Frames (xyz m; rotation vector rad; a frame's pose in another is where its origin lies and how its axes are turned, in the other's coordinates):
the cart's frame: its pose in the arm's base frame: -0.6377 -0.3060 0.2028 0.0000 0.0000 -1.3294
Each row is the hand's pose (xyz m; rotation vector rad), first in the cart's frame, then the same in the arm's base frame.
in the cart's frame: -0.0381 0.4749 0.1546 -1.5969 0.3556 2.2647
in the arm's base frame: -0.1857 -0.1555 0.3574 -0.8381 1.0218 1.1954
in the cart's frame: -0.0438 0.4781 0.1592 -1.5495 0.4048 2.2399
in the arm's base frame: -0.1839 -0.1492 0.3620 -0.7871 1.0341 1.1598
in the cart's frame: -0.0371 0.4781 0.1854 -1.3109 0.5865 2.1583
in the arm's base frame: -0.1823 -0.1557 0.3882 -0.5525 1.0474 1.0294
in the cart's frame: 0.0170 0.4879 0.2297 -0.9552 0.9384 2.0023
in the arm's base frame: -0.1599 -0.2059 0.4325 -0.1460 1.1202 0.8486
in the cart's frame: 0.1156 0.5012 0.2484 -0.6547 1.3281 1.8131
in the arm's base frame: -0.1234 -0.2984 0.4512 0.2616 1.2474 0.7024
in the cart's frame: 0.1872 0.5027 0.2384 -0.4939 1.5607 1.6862
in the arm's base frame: -0.1048 -0.3676 0.4412 0.4997 1.3347 0.6282
